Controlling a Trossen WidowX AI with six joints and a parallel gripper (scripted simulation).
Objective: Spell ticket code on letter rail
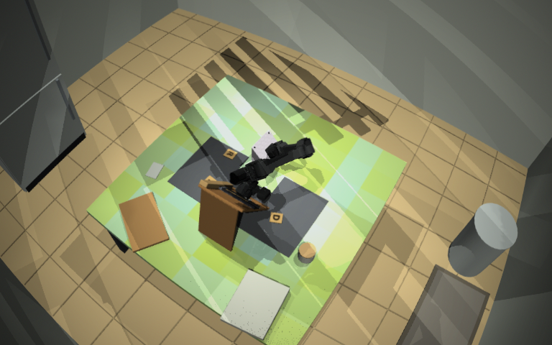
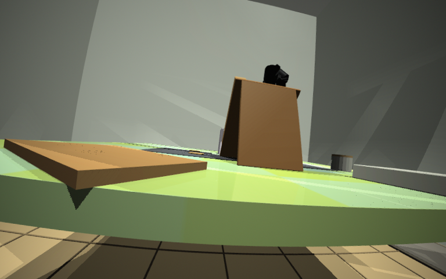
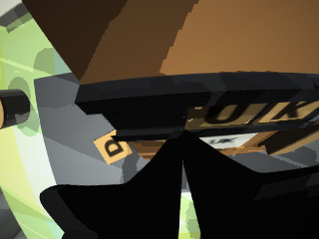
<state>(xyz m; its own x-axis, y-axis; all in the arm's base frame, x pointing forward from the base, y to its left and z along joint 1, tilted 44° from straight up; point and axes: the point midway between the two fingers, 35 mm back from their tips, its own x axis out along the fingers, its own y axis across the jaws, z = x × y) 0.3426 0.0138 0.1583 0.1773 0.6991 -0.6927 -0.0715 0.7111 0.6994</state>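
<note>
The white ticket is 90 mm below my gripper tip, 70 mm to the right of it and 40 mm behind it. Also, from my gripper tip: dark mat 170 mm below, 140 mm behind, 110 mm to the right; flat wooden slab 400 mm to the right, 370 mm ahead, 160 mm below; card 590 mm to the right, 170 mm below, 100 mm ahead.
</note>
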